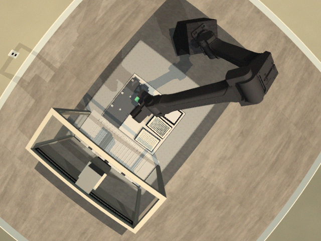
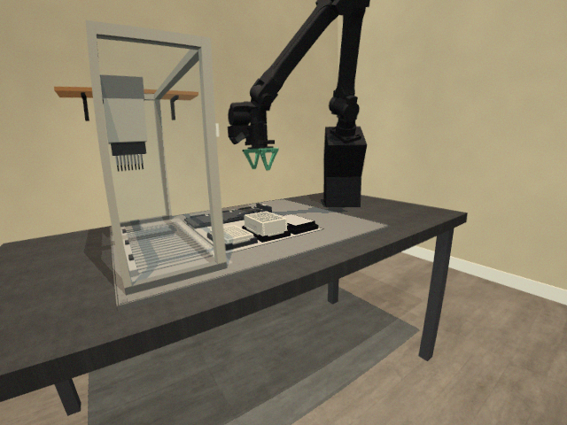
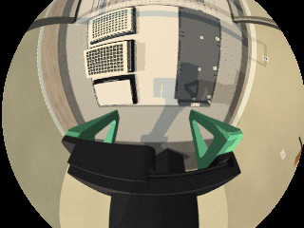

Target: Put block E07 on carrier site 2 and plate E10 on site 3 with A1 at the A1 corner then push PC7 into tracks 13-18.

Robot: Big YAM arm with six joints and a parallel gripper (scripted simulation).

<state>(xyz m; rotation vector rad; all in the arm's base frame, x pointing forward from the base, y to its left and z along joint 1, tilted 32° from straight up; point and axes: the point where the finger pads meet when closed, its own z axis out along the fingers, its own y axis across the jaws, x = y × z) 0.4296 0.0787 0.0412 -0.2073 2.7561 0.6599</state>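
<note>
My hand is 70 mm past the nest S1, 110 mm to the right of it and 190 mm above it. From my hand the other things lie so: nest S2: 40 mm ahead, 140 mm to the left, 190 mm below; carrier PC7: 110 mm ahead, 110 mm to the right, 180 mm below; white 384-well plate E10: 150 mm ahead, 160 mm to the left, 180 mm below.
</note>
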